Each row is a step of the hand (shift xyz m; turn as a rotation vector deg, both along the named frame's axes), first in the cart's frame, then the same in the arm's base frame.
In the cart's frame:
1: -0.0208 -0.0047 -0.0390 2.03 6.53 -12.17
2: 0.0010 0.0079 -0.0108 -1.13 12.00 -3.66
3: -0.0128 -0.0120 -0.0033 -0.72 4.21 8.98
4: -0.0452 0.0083 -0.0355 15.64 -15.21 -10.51
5: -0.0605 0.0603 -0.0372 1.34 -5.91 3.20
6: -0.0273 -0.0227 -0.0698 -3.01 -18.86 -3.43
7: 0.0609 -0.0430 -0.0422 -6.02 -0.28 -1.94
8: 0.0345 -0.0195 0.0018 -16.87 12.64 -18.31
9: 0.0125 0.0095 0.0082 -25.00 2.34 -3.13
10: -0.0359 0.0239 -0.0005 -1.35 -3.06 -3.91
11: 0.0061 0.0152 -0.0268 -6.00 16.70 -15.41
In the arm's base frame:
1: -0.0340 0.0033 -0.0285 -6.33 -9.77 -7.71
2: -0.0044 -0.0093 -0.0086 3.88 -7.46 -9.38
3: -0.0091 0.0150 -0.0032 9.79 1.43 0.95
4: -0.0229 0.0149 -0.0513 -17.83 -6.51 15.04
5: 0.0059 -0.0046 -0.0929 -0.79 3.62 5.76
6: -0.0693 0.0070 -0.0358 -13.48 11.80 7.47
7: -0.0612 -0.0352 0.0485 -1.55 3.82 -4.81
8: -0.0108 -0.0132 0.0358 -7.24 -1.83 -26.90
9: 0.0117 -0.0115 0.0066 -0.40 15.67 -19.86
10: 0.0144 0.0121 -0.0388 -4.91 1.29 -0.84
11: -0.0135 -0.0232 -0.0163 -2.91 -11.00 -20.56

